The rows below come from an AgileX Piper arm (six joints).
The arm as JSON. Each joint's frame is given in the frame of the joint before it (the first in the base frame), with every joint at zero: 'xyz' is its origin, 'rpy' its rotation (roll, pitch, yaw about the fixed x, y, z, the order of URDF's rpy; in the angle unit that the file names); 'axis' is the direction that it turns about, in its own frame. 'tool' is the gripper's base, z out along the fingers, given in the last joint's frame.
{
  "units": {
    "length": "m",
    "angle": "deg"
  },
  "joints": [
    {
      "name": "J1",
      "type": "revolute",
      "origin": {
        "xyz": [
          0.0,
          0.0,
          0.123
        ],
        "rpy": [
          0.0,
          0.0,
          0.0
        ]
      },
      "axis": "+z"
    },
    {
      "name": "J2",
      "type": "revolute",
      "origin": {
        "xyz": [
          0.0,
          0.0,
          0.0
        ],
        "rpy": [
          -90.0,
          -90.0,
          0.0
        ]
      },
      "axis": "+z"
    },
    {
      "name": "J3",
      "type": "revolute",
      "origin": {
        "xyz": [
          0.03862,
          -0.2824,
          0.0
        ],
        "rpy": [
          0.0,
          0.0,
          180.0
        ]
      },
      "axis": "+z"
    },
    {
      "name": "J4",
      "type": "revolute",
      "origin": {
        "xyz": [
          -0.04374,
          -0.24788,
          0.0
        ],
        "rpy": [
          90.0,
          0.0,
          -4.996
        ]
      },
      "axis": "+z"
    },
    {
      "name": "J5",
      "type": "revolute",
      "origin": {
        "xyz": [
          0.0,
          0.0,
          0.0
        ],
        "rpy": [
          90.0,
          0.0,
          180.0
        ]
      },
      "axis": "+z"
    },
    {
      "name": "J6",
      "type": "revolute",
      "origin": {
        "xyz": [
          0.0,
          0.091,
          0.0
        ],
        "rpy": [
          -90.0,
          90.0,
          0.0
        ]
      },
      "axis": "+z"
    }
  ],
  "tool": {
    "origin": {
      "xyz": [
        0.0,
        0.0,
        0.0
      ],
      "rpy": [
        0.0,
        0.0,
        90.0
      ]
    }
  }
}
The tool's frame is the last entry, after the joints.
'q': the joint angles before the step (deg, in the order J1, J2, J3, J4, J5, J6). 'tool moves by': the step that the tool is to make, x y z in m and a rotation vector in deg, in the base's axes. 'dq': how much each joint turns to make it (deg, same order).
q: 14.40 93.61 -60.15 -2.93 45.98 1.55
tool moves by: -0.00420 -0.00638 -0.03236 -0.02 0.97 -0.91
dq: -1.03 2.28 5.28 -0.02 -6.61 0.18
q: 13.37 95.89 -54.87 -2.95 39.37 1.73
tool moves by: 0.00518 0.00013 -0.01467 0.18 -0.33 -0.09
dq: -0.24 2.49 0.66 -0.02 -3.51 0.01
